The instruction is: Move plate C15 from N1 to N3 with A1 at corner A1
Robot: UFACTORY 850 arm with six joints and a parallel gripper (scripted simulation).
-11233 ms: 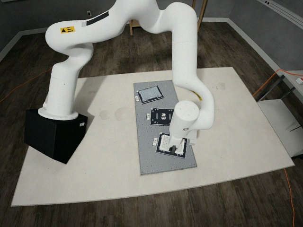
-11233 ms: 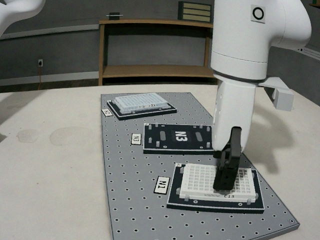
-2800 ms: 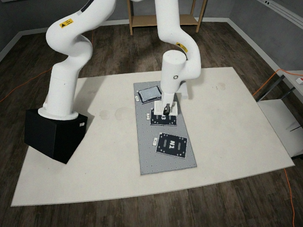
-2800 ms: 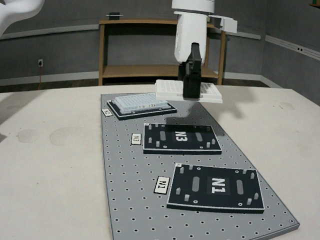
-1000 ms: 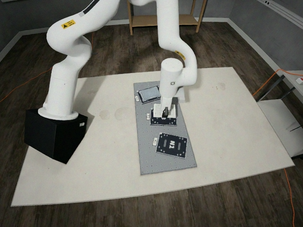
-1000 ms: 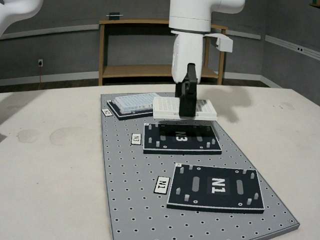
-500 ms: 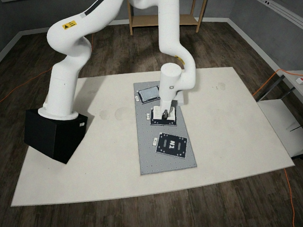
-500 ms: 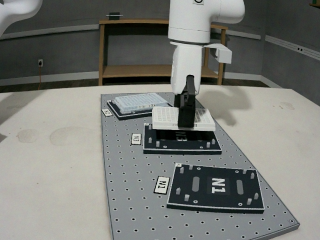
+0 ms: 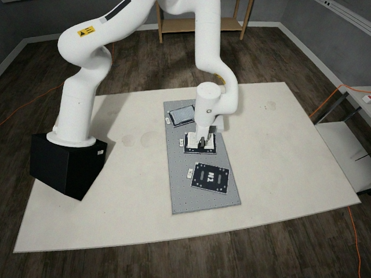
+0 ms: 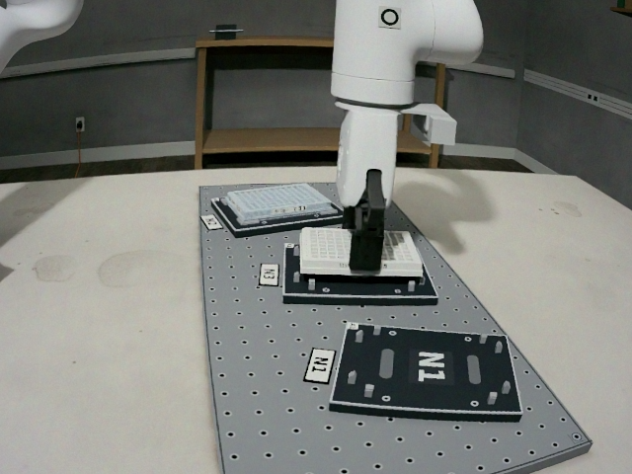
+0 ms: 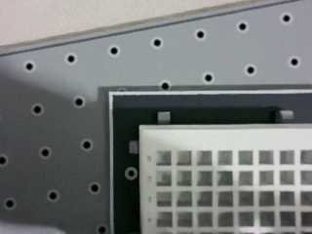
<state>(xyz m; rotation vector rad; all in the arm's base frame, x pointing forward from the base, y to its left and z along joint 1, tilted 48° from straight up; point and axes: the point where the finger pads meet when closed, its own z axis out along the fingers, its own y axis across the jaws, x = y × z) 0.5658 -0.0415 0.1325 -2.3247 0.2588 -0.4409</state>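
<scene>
The white well plate C15 lies 10 mm below my hand. Round my hand: clear plate C51: 190 mm to the left, 80 mm behind, 30 mm below; nest N3: 40 mm below; nest N1: 190 mm to the right, 40 mm below, 40 mm ahead.
</scene>
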